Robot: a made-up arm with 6 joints. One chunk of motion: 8 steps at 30 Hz.
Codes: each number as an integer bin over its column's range. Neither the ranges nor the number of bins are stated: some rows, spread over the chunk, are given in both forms.
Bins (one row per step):
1: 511 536 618 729 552 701
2: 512 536 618 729 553 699
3: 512 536 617 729 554 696
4: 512 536 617 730 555 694
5: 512 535 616 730 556 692
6: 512 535 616 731 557 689
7: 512 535 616 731 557 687
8: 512 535 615 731 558 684
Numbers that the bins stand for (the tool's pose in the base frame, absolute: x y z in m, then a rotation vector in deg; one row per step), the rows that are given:
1: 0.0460 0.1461 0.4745 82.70 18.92 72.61
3: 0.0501 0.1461 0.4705 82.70 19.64 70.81
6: 0.0501 0.1421 0.4665 83.42 20.72 68.29
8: 0.0501 0.1421 0.4625 83.42 21.08 66.49
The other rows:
2: 0.0501 0.1461 0.4745 82.70 19.28 71.89
4: 0.0501 0.1461 0.4705 83.06 20.00 70.09
5: 0.0501 0.1421 0.4665 83.06 20.36 69.37
7: 0.0501 0.1421 0.4665 83.42 20.72 67.57

